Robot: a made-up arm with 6 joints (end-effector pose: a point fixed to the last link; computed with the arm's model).
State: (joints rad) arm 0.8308 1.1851 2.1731 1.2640 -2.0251 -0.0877
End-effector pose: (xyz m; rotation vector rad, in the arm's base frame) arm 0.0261 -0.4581 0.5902 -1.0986 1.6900 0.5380
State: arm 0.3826 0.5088 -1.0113 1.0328 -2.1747 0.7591
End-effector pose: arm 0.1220 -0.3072 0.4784 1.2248 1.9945 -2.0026
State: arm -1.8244 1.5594 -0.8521 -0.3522 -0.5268 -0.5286
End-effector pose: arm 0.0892 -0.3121 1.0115 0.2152 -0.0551 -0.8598
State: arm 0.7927 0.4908 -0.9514 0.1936 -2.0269 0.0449
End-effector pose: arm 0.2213 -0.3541 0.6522 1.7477 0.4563 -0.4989
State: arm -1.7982 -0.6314 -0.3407 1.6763 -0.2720 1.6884
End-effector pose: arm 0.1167 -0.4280 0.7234 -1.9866 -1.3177 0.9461
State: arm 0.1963 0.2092 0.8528 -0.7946 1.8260 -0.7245
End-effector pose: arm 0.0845 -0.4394 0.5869 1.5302 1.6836 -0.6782
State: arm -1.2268 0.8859 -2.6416 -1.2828 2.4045 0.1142
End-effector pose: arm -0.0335 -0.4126 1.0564 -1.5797 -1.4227 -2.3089
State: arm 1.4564 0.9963 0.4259 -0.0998 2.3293 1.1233
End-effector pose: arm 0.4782 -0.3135 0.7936 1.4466 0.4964 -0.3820
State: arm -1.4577 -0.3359 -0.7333 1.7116 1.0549 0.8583
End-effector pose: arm -0.0895 -0.4586 0.6060 -1.8733 0.3110 0.7565
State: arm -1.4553 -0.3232 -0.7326 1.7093 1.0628 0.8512
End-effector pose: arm -0.0862 -0.4571 0.6053 -1.8716 0.3077 0.7467
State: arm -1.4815 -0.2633 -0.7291 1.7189 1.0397 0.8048
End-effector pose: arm -0.0754 -0.4633 0.6183 -1.9231 0.3345 0.7307
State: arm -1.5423 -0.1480 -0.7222 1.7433 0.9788 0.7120
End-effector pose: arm -0.0562 -0.4766 0.6483 -2.0360 0.4040 0.6987
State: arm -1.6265 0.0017 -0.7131 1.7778 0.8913 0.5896
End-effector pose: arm -0.0330 -0.4904 0.6900 -2.1831 0.5133 0.6390
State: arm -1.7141 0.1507 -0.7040 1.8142 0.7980 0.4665
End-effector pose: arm -0.0116 -0.4987 0.7324 -2.3227 0.6410 0.5551
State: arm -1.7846 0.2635 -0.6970 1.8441 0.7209 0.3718
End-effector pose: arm 0.0036 -0.5012 0.7645 -2.4237 0.7520 0.4745
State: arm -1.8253 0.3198 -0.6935 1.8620 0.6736 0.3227
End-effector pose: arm 0.0108 -0.5016 0.7818 -2.4785 0.8167 0.4289
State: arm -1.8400 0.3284 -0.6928 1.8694 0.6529 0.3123
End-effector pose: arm 0.0119 -0.5025 0.7875 -2.5004 0.8367 0.4231
